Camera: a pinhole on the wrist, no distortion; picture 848 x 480 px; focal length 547.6 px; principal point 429.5 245.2 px. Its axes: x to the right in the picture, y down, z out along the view. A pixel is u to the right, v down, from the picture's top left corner.
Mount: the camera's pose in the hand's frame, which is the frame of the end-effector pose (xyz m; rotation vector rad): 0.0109 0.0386 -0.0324 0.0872 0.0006 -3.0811
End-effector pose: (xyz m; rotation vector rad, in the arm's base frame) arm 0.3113 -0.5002 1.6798 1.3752 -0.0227 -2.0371
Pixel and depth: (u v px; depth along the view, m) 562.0 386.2 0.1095
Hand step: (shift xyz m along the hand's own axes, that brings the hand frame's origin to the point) -0.0200 0.0087 0.0755
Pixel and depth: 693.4 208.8 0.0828
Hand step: -0.0339 0.0416 0.0480
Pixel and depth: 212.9 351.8 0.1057
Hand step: 0.0478 0.0203 0.0755
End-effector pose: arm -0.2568 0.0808 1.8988 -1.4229 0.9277 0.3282
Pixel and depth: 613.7 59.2 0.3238
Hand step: -0.1225 0.1413 0.2846
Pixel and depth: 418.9 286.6 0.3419
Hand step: -0.0003 0.0125 0.3094
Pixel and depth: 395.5 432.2 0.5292
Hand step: 0.0244 -0.1409 0.4980
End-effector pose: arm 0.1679 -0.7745 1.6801 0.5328 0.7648 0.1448
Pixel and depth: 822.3 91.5 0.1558
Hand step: -0.1119 0.0753 0.1168
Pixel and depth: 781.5 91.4 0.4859
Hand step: -0.3359 0.1553 0.4349
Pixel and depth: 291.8 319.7 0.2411
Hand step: 0.0596 0.0089 0.2118
